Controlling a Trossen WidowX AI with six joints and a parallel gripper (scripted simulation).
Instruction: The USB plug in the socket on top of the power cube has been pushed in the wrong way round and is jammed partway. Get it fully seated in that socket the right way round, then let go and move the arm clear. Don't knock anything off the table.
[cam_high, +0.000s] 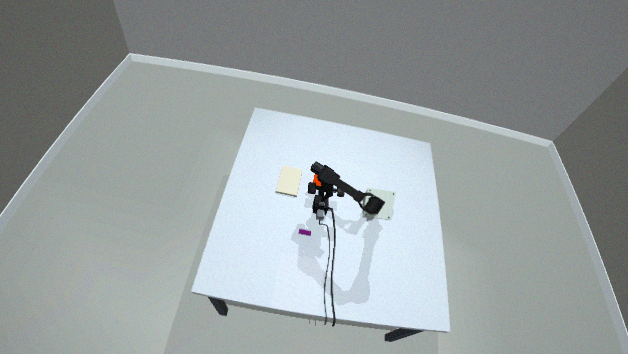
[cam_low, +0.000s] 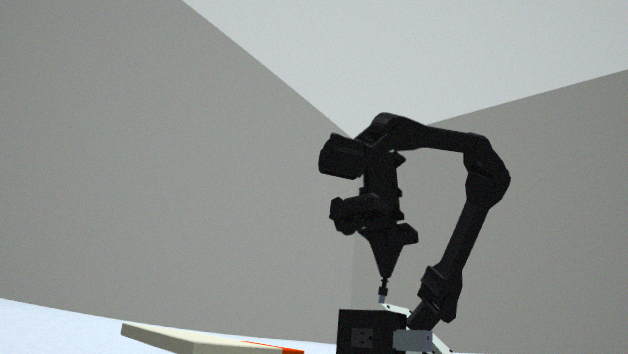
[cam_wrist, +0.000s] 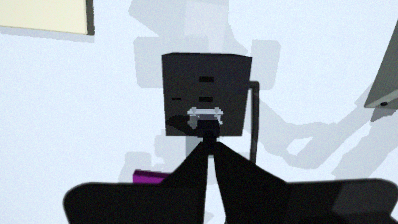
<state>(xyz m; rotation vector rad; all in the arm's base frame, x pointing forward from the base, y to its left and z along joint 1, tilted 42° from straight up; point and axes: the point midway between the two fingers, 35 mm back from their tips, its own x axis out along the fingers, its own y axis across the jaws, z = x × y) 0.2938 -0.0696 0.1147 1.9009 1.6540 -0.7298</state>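
Right now my gripper tip is 20 mm above the usb plug. From my gripper tip the other things lie so: cream flat pad 190 mm to the right, 170 mm ahead, 120 mm below; then purple block 140 mm to the left, 120 mm below, 90 mm ahead; then orange flat card 230 mm to the right, 120 mm below, 20 mm behind.
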